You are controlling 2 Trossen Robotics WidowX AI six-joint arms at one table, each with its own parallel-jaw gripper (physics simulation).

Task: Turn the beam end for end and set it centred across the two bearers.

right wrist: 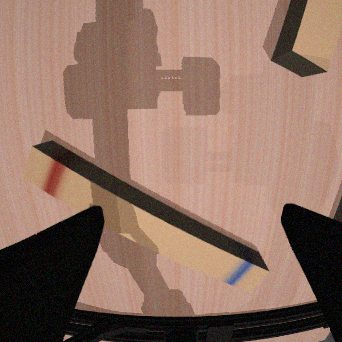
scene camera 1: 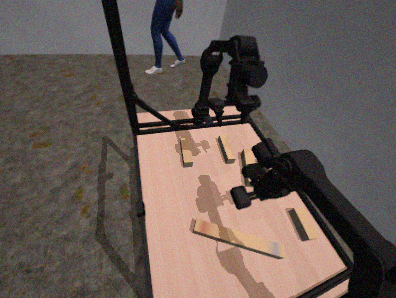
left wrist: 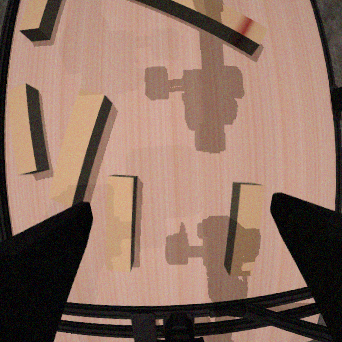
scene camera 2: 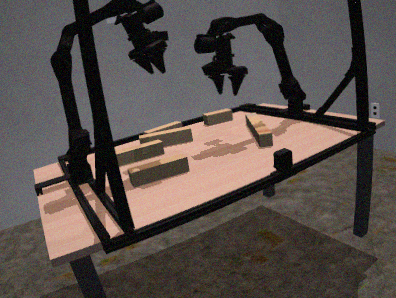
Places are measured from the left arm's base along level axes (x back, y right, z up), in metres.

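Pixels of known places: left gripper, fingertip midpoint: (scene camera 1: 230,125) (left wrist: 182,206) (scene camera 2: 158,73); right gripper, fingertip midpoint: (right wrist: 194,214) (scene camera 1: 249,200) (scene camera 2: 227,94); left arm's base, link origin: (scene camera 1: 197,122) (left wrist: 178,324) (scene camera 2: 82,180); right arm's base, link origin: (right wrist: 180,335) (scene camera 2: 296,113).
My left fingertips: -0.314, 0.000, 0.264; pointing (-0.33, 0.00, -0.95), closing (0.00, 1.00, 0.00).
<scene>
For each thing: its top centre in the pictures, then the offset to it from my left fingertips, as dx, dy, dz.
- beam, top centre: (right wrist: 151,233) (scene camera 2: 256,122) (scene camera 1: 239,237) -0.341, +0.037, -0.239
- longer tilted block, top centre: (left wrist: 73,146) (scene camera 2: 164,132) (scene camera 1: 250,164) -0.055, -0.164, -0.233
- separate block, top centre: (left wrist: 36,4) (scene camera 2: 217,112) (scene camera 1: 306,222) -0.368, -0.268, -0.236
The beam (scene camera 1: 237,239) (scene camera 2: 258,131) (left wrist: 230,22) (right wrist: 175,237) lies flat and slanted on the table, its red band toward the left and its blue band toward the right in scene camera 1. Two roughly parallel blocks, apparently the bearers, lie near the left arm: one block (scene camera 1: 186,156) (scene camera 2: 159,171) (left wrist: 247,210) and another block (scene camera 1: 226,150) (scene camera 2: 142,151) (left wrist: 120,205). My left gripper (scene camera 2: 157,71) (left wrist: 182,206) is open and empty, high above them. My right gripper (scene camera 2: 228,93) (right wrist: 194,214) is open and empty, above the beam and apart from it.
A longer tilted block (scene camera 1: 247,159) (scene camera 2: 172,135) (left wrist: 80,145) (right wrist: 320,35) lies beside the parallel blocks. Another block (scene camera 2: 162,127) (left wrist: 19,135) lies beyond it. A separate block (scene camera 1: 306,223) (scene camera 2: 217,117) (left wrist: 36,12) lies near the table's rail. A black upright post (scene camera 1: 120,60) (scene camera 2: 95,90) stands at the table's edge.
</scene>
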